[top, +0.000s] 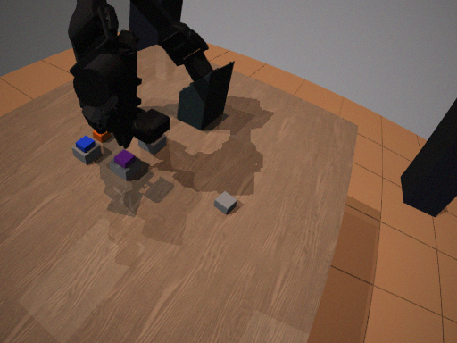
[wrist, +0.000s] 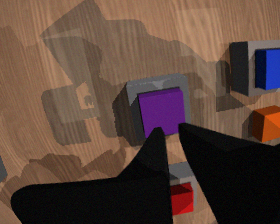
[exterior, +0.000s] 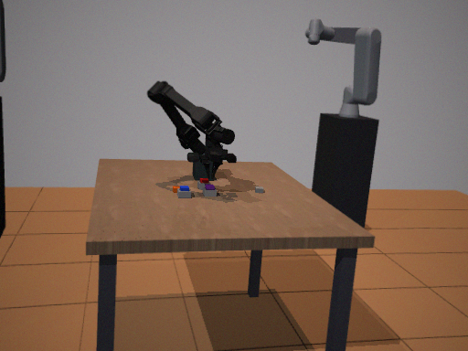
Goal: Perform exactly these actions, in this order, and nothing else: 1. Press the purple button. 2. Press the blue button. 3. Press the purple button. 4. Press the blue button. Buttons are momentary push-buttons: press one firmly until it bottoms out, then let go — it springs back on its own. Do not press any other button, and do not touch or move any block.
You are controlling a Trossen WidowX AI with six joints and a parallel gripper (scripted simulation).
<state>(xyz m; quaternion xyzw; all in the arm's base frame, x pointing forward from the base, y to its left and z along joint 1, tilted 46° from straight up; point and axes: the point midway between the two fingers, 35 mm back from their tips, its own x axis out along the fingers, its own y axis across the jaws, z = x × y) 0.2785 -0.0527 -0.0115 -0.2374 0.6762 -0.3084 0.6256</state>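
Now: the purple button 30 mm below my gripper tip. Also, from my gripper tip: red button (100 mm behind, 30 mm below); blue button (110 mm to the right, 30 mm below, 20 mm ahead); small orange block (120 mm to the right, 60 mm below, 50 mm behind).
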